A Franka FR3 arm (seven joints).
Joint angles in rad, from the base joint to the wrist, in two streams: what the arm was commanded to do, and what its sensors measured. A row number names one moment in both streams.
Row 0, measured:
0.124 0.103 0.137 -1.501 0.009 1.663 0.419
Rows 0 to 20, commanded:
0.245 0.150 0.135 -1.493 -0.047 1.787 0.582
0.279 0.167 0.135 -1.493 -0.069 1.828 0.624
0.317 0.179 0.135 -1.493 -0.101 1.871 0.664
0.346 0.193 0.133 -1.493 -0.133 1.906 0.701
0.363 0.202 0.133 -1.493 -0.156 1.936 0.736
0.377 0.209 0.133 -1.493 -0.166 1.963 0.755
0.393 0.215 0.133 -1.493 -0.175 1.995 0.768
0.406 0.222 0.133 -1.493 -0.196 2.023 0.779
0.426 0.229 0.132 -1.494 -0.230 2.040 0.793
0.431 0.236 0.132 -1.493 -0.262 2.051 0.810
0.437 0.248 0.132 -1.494 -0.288 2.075 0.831
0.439 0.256 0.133 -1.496 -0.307 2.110 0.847
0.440 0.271 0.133 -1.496 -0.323 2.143 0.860
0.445 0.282 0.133 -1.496 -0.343 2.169 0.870
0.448 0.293 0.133 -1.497 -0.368 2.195 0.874
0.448 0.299 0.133 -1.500 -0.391 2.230 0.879
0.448 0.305 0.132 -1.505 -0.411 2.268 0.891
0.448 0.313 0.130 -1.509 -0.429 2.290 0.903
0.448 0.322 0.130 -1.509 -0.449 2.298 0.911
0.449 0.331 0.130 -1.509 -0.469 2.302 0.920
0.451 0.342 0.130 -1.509 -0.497 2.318 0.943
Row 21, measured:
0.438 0.318 0.140 -1.504 -0.425 2.269 0.883
